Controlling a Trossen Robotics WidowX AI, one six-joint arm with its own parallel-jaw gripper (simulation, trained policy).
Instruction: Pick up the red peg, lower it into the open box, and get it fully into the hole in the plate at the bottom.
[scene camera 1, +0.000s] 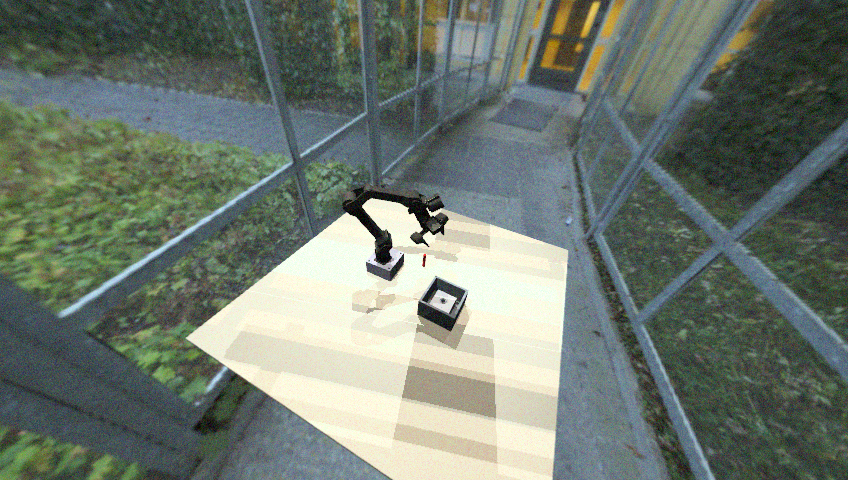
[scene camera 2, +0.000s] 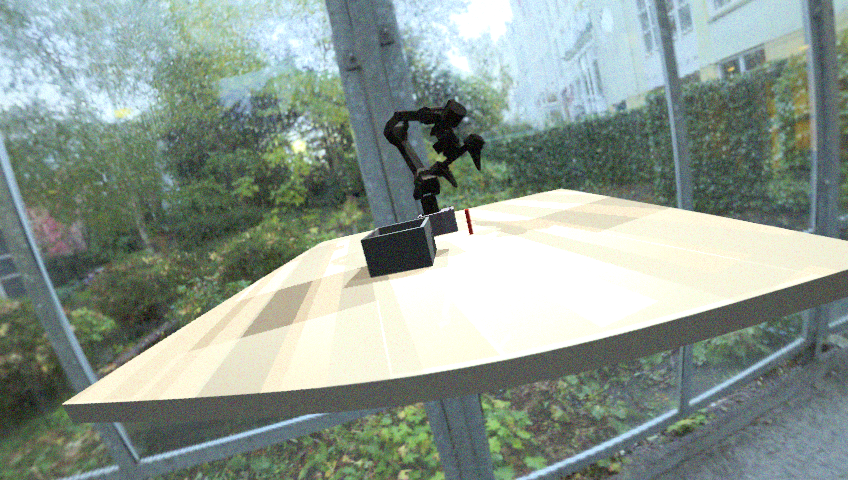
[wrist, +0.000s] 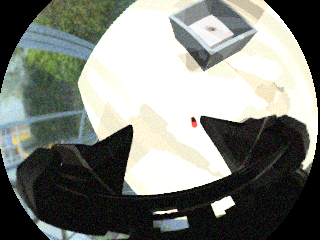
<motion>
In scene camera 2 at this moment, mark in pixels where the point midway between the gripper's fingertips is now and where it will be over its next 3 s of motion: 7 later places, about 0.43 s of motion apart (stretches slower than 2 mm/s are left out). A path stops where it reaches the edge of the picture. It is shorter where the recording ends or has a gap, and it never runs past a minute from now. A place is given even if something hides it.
My gripper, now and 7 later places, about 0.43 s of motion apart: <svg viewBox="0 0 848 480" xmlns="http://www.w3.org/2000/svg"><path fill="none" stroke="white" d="M467 179L462 198L463 212L467 224L467 225L464 217L455 201L438 194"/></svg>
</motion>
